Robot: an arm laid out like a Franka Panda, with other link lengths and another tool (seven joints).
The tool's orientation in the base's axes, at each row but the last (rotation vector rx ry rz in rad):
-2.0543, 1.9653, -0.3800
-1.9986, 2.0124, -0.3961
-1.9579, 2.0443, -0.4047
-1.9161, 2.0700, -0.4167
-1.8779, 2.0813, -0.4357
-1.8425, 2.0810, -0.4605
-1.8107, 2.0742, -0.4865
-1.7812, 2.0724, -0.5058
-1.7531, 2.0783, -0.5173
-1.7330, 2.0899, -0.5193
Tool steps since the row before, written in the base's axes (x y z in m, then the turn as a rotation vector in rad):
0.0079, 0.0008, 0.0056, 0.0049, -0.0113, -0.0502
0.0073, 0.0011, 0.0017, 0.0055, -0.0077, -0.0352
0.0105, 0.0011, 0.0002, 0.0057, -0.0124, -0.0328
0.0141, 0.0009, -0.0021, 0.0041, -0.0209, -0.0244
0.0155, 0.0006, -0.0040, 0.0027, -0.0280, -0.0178
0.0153, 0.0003, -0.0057, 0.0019, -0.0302, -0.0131
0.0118, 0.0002, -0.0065, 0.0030, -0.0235, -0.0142
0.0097, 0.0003, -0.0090, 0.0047, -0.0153, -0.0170
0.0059, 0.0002, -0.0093, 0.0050, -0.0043, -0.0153
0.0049, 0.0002, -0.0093, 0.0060, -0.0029, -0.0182
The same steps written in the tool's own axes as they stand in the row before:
-0.0004, -0.0094, -0.0023, 0.0114, 0.0146, 0.0483
-0.0012, -0.0074, 0.0012, 0.0078, 0.0083, 0.0346
-0.0015, -0.0097, 0.0039, 0.0125, 0.0070, 0.0325
-0.0019, -0.0120, 0.0076, 0.0209, 0.0045, 0.0243
-0.0020, -0.0123, 0.0101, 0.0280, 0.0023, 0.0179
-0.0019, -0.0110, 0.0119, 0.0301, 0.0007, 0.0134
-0.0015, -0.0072, 0.0113, 0.0234, 0.0011, 0.0147
-0.0013, -0.0039, 0.0126, 0.0151, 0.0021, 0.0177
-0.0007, -0.0003, 0.0110, 0.0042, 0.0028, 0.0159
-0.0006, 0.0006, 0.0105, 0.0028, 0.0036, 0.0188

